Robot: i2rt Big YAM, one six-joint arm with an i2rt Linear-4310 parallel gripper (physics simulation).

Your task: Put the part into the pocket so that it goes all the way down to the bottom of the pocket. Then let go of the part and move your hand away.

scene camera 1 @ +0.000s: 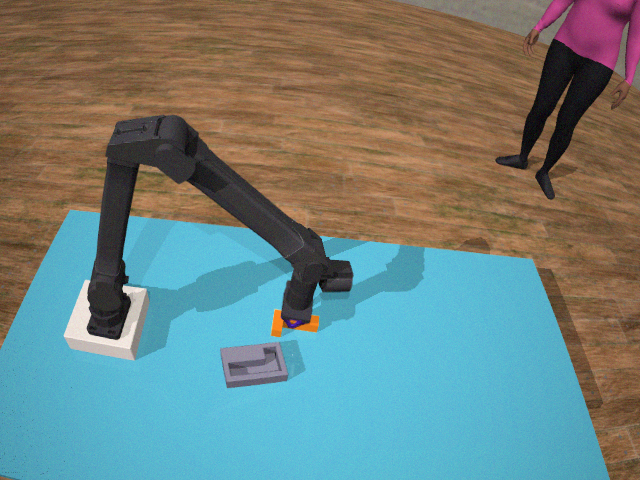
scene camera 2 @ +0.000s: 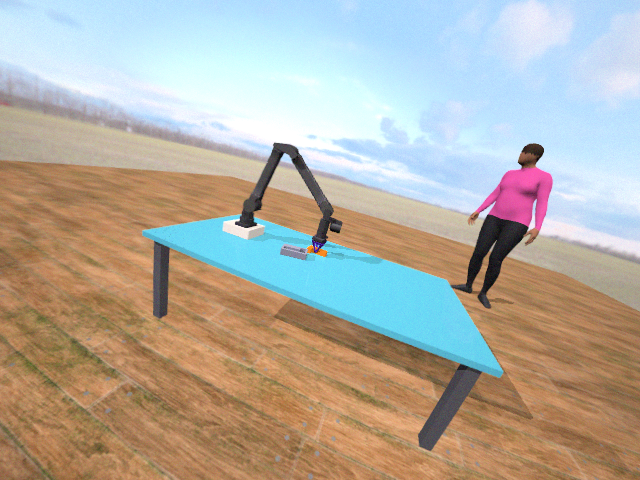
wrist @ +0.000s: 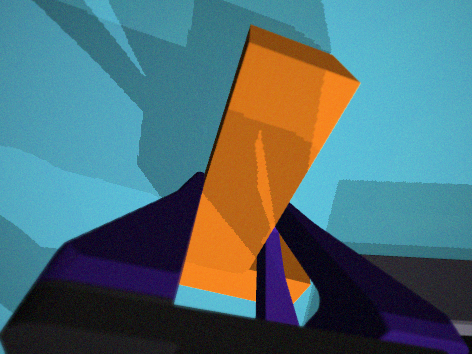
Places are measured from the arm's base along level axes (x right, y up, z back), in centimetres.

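Pixels of known places: gripper, fingertip midpoint: (scene camera 1: 291, 321) (scene camera 2: 316, 251) (wrist: 233, 192); arm's base, origin of the base link: (scene camera 1: 109, 316) (scene camera 2: 246, 224).
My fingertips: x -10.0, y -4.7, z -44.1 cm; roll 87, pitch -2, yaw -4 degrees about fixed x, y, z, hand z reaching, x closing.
Observation:
For each thing: its middle in the pictures, then the offset to it from my fingertips. Level surfaces: height alone.
- orange L-shaped part, body centre: (wrist: 273, 197) (scene camera 1: 295, 326) (scene camera 2: 316, 251) dy +0.6, dx +1.6, dz -0.8 cm
- grey block, body centre: (wrist: 410, 347) (scene camera 1: 253, 364) (scene camera 2: 294, 251) dy +0.9, dx +14.2, dz +8.2 cm
- blue table, its level: dy -1.0 cm
The orange L-shaped part (scene camera 1: 277, 323) (scene camera 2: 322, 252) (wrist: 270, 100) is at the table's middle, behind and to the right of the pocket block in the first scene view. My gripper (scene camera 1: 293, 324) (scene camera 2: 316, 251) (wrist: 233, 192) points down with its purple fingers against both sides of the part's long arm, shut on it. Whether the part rests on the table or is slightly raised cannot be told. The grey block (scene camera 1: 242, 355) (scene camera 2: 293, 252) (wrist: 410, 280) has an L-shaped pocket that stands empty. Its edge shows at the lower right of the wrist view.
The arm's white base block (scene camera 1: 100, 347) (scene camera 2: 242, 230) stands at the left of the blue table (scene camera 1: 413, 387) (scene camera 2: 361, 299). A person in a pink top (scene camera 1: 594, 31) (scene camera 2: 519, 193) stands on the floor beyond the table's far side.

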